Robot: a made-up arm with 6 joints.
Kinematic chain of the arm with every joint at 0, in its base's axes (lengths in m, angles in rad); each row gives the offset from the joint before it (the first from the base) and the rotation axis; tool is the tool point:
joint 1: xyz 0 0 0.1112 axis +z
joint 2: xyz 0 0.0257 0 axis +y
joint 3: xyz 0 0 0.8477 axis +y
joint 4: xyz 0 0 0.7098 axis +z
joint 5: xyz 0 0 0 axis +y
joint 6: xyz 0 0 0.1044 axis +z
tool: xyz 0 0 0
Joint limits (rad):
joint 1: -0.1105..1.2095
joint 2: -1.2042..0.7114
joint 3: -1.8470..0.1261
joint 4: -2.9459..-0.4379
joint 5: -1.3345..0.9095
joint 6: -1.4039..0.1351
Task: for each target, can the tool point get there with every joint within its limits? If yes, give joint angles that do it. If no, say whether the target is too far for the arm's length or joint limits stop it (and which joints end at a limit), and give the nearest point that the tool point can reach.
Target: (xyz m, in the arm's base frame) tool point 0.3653 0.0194 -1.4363
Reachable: no: joint limits stop it (at a limit: joint 1, joint 2, joint 3) | nearest point -0.2802 -0.7370 -0.3683 | short by 1.459 m
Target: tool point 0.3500 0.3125 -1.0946
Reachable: no: joint limits stop it (at a limit: joint 1, joint 2, joint 3, joint 4) | nearest point -0.7657 0.1498 -0.3496 | short by 1.351 m
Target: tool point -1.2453 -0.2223 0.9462
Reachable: yes | joints 0.1837 -0.5819 -0.7950 -2.6251 0.3317 -1.1625
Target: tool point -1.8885 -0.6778 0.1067
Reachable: no: too far | nearest point -1.4878 -0.5340 0.2147 | short by 0.439 m
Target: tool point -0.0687 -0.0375 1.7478
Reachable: yes | joints 0.1132 -0.0055 -0.0355 -2.1421 0.6795 -0.5720
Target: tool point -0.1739 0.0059 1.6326
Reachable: yes | joints 0.1394 0.2785 -0.8064 -2.5519 -0.0740 -0.0906
